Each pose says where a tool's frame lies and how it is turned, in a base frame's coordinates. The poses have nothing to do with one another.
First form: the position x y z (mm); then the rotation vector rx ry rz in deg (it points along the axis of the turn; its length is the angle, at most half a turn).
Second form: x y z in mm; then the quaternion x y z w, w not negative. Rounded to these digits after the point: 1 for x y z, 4 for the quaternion.
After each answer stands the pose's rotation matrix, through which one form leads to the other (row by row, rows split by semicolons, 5 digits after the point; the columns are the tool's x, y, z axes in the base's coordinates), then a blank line. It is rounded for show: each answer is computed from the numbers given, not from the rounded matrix.
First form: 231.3, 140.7, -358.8, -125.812, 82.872, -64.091
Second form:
231.3, 140.7, -358.8, -0.7607, 0.5011, -0.3875, 0.1416
0.19748 -0.65262 0.73150; -0.87211 -0.45773 -0.17293; 0.44769 -0.60379 -0.65955

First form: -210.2, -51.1, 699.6, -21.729, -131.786, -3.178
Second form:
-210.2, -51.1, 699.6, -0.1495, -0.9066, -0.0219, 0.3939
-0.64497 0.28829 -0.70775; 0.25384 0.95435 0.15742; 0.72082 -0.07813 -0.68870

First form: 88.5, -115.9, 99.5, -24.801, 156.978, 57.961
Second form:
88.5, -115.9, 99.5, -0.1460, 0.9238, 0.3411, 0.0944
-0.93957 -0.33408 0.07488; -0.20526 0.72470 0.65779; -0.27402 0.60267 -0.74947

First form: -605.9, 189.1, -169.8, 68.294, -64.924, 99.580
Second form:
-605.9, 189.1, -169.8, 0.4636, -0.4408, 0.6760, 0.3657
-0.30258 -0.90318 0.30448; 0.08577 -0.34396 -0.93506; 0.94926 -0.25681 0.18154

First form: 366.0, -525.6, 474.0, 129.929, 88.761, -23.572
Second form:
366.0, -525.6, 474.0, 0.8031, 0.5486, -0.1457, 0.1813
0.35558 0.93399 -0.03508; 0.82833 -0.33230 -0.45105; -0.43293 0.13133 -0.89181

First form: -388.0, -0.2, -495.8, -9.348, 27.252, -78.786
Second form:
-388.0, -0.2, -495.8, -0.0745, 0.2171, -0.6278, 0.7438
0.11756 0.90149 0.41653; -0.96618 0.20076 -0.16182; -0.22950 -0.38342 0.89461

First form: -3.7, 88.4, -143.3, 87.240, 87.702, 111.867
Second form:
-3.7, 88.4, -143.3, 0.5196, 0.5224, 0.6663, 0.1151
-0.43355 0.38947 0.81262; 0.69618 -0.42781 0.57647; 0.57217 0.81565 -0.08566

